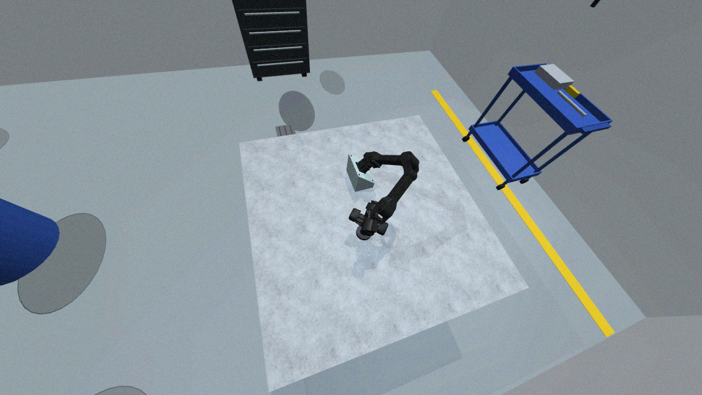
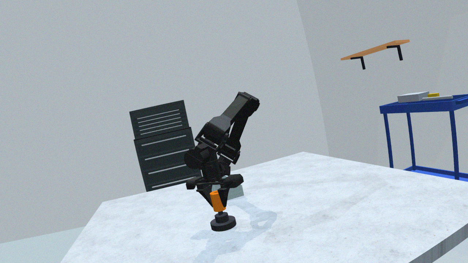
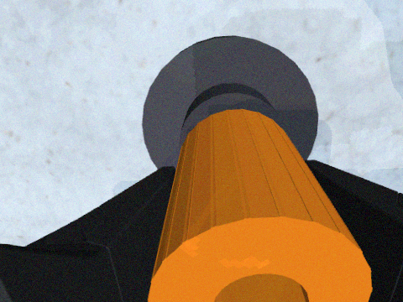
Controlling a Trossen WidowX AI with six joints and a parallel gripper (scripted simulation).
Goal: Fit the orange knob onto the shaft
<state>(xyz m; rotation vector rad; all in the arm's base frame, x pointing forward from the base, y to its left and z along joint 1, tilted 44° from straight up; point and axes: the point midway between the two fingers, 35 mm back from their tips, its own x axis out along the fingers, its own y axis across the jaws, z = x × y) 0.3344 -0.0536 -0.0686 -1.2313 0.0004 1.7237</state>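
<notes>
Now: gripper tip 20 mm below the orange knob. Round my gripper tip: dark round pedestal 40 mm below.
</notes>
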